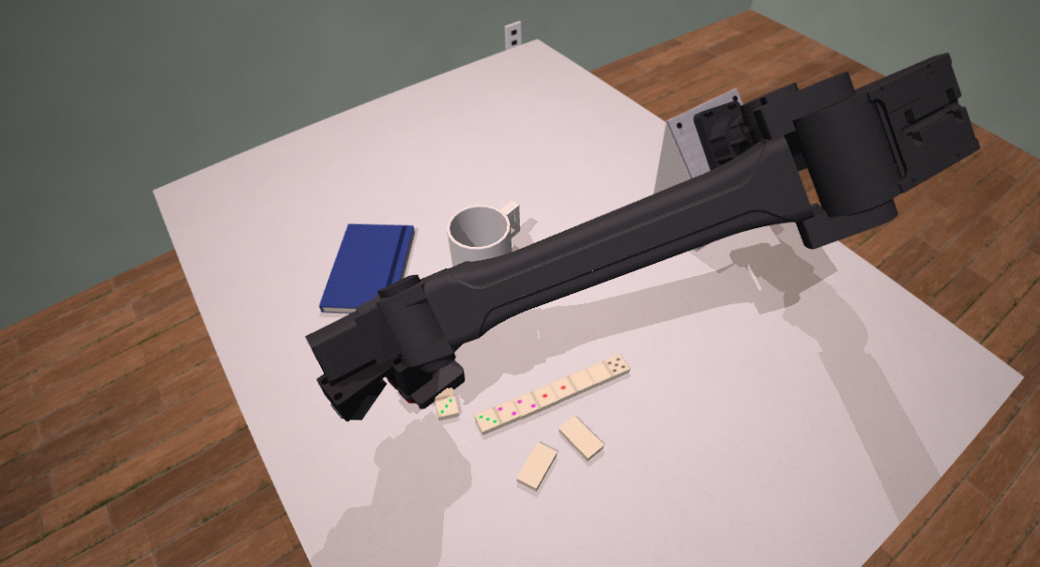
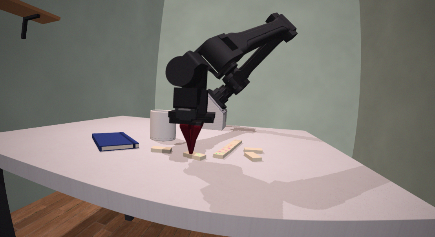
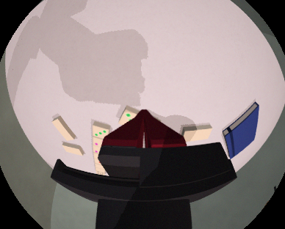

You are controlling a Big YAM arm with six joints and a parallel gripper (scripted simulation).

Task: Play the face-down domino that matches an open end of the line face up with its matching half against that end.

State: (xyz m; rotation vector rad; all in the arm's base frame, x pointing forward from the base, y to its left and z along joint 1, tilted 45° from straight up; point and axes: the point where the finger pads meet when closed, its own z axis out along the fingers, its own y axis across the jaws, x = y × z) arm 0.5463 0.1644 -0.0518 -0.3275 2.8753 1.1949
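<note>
Right now my hand is 2 cm past the domino and 2 cm above it. Round my hand: white mug 18 cm behind, 17 cm to the right, 2 cm above; then blue notebook 27 cm to the right, 3 cm behind, 2 cm below.
</note>
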